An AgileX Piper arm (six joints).
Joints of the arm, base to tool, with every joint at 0 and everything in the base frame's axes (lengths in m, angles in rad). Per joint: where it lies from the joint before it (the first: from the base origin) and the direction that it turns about. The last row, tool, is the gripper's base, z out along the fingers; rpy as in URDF.
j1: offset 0 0 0.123 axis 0 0 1
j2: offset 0 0 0 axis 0 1 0
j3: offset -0.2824 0 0.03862 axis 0 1 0
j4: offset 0.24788 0 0.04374 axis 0.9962 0 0.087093
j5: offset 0 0 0 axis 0 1 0
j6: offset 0.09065 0 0.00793 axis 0.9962 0 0.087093
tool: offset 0 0 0 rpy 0 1.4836 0
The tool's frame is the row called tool.
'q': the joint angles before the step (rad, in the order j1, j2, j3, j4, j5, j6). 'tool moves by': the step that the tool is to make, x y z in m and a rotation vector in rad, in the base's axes. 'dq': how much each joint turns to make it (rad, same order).
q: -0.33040 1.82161 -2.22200 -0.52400 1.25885 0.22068
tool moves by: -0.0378 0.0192 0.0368 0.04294 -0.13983 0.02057
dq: 0.00070 -0.12301 0.01695 0.07429 0.00178 0.03130
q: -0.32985 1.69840 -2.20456 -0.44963 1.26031 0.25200
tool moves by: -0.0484 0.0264 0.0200 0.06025 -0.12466 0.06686
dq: -0.00006 -0.19682 0.15996 0.10944 -0.05640 0.02623
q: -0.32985 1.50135 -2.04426 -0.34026 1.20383 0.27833
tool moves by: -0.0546 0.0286 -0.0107 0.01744 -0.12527 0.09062
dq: -0.00005 -0.27526 0.33939 0.09354 -0.18169 0.01134
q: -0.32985 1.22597 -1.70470 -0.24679 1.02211 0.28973
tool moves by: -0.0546 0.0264 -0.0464 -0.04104 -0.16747 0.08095
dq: 0.00019 -0.32181 0.45353 0.04864 -0.30991 0.00634
